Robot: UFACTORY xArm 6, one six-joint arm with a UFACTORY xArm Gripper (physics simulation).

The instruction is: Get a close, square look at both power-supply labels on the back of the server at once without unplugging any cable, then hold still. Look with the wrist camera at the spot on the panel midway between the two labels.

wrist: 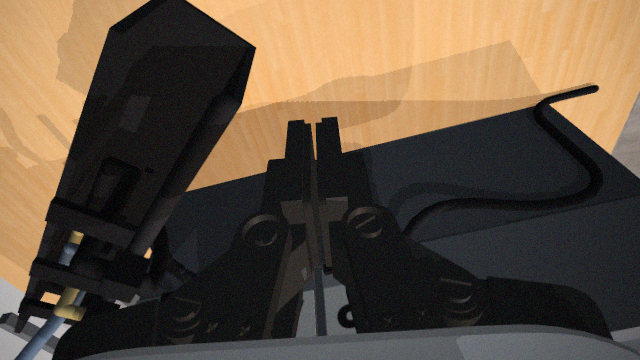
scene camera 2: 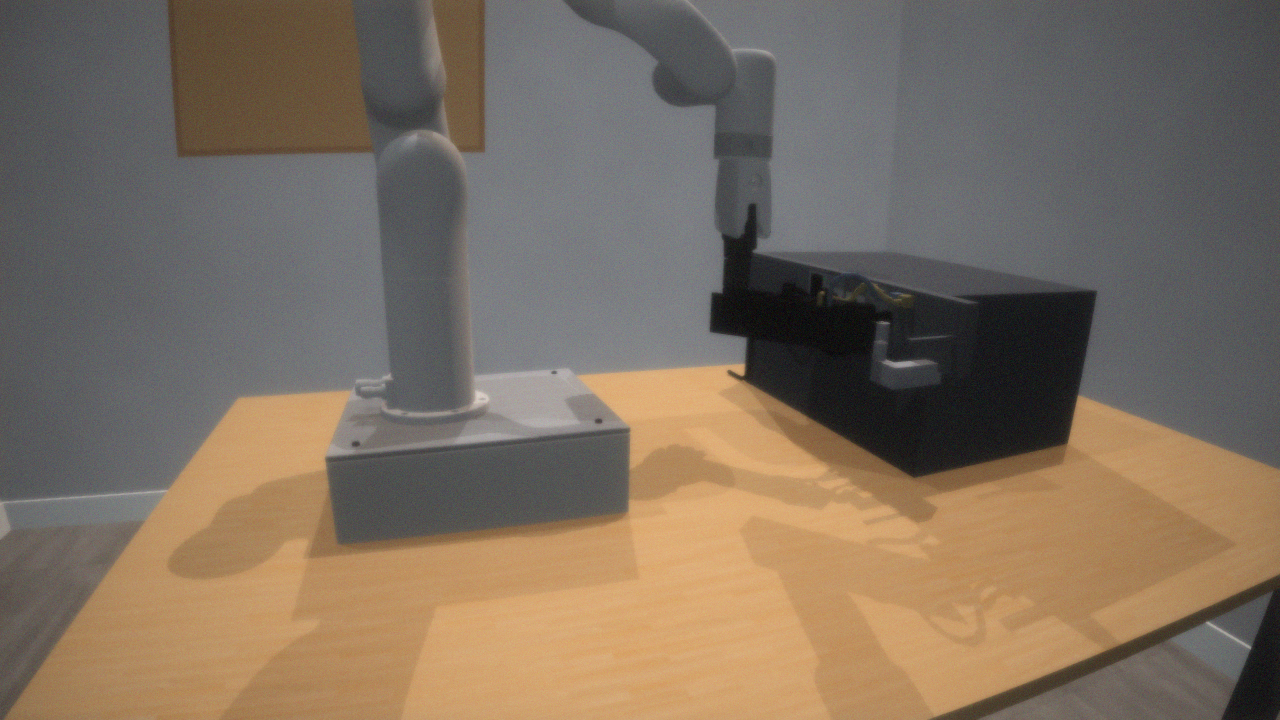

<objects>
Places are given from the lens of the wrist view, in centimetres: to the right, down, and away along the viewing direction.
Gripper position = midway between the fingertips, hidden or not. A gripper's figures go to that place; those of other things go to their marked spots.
my gripper (wrist: pixel 316 154): 0, -1, 12
black server (wrist: pixel 166 87): -7, -4, 14
</objects>
